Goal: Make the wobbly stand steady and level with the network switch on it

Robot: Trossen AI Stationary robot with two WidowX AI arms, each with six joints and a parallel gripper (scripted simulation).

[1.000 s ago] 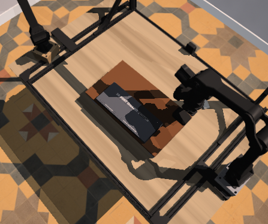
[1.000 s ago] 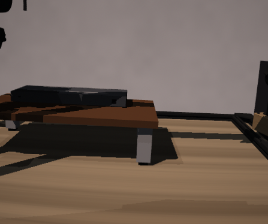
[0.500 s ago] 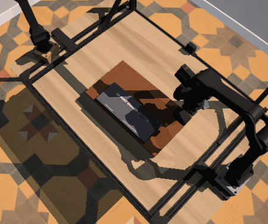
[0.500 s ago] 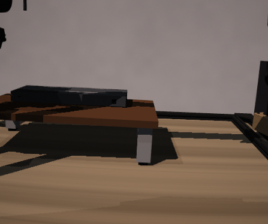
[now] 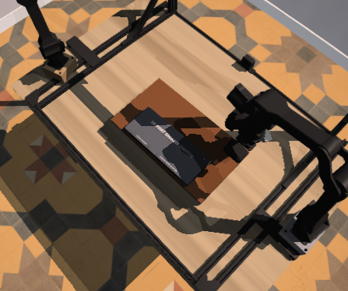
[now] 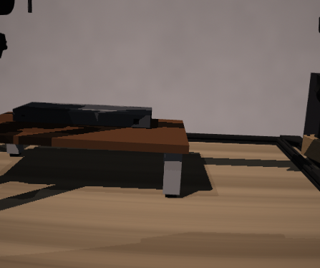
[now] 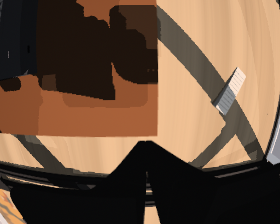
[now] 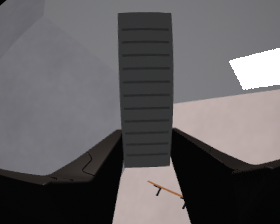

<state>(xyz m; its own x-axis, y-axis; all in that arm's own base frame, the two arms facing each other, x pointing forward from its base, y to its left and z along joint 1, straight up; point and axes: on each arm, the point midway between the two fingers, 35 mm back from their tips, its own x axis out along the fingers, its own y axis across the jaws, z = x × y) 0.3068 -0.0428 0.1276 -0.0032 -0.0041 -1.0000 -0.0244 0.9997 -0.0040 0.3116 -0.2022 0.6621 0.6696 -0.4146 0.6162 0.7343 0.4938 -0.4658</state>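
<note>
The white wedge lies 4 cm above my right hand, 2 cm to the left of it and 1 cm behind it. From my right hand the other things lie so: stand (68 cm below, 24 cm to the left, 16 cm behind); network switch (62 cm below, 23 cm to the left, 11 cm behind).
</note>
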